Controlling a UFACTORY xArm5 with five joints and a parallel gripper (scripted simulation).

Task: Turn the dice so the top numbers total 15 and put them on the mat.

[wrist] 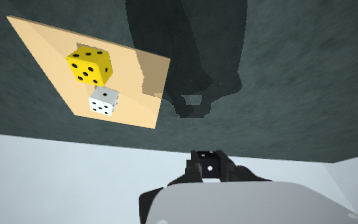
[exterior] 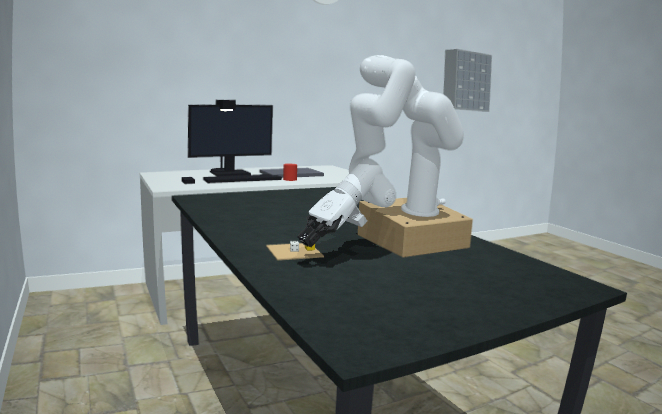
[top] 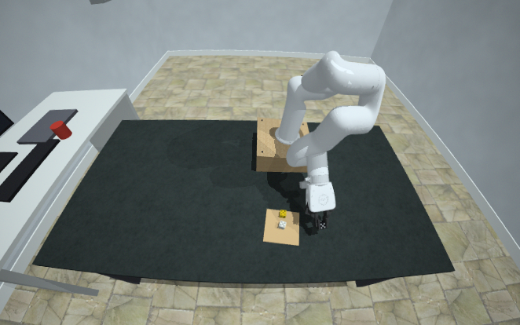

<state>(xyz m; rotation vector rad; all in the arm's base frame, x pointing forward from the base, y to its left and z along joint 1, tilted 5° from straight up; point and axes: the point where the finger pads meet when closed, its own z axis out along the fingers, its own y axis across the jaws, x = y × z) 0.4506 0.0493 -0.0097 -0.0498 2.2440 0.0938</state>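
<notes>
My gripper is now 13 cm to the left of the yellow die, 8 cm past it and 7 cm above it. Also, from my hand: black die (1 cm below, 1 cm ahead); tan mat (14 cm to the right, 8 cm below, 3 cm behind); white die (14 cm to the right, 7 cm below, 3 cm behind).
</notes>
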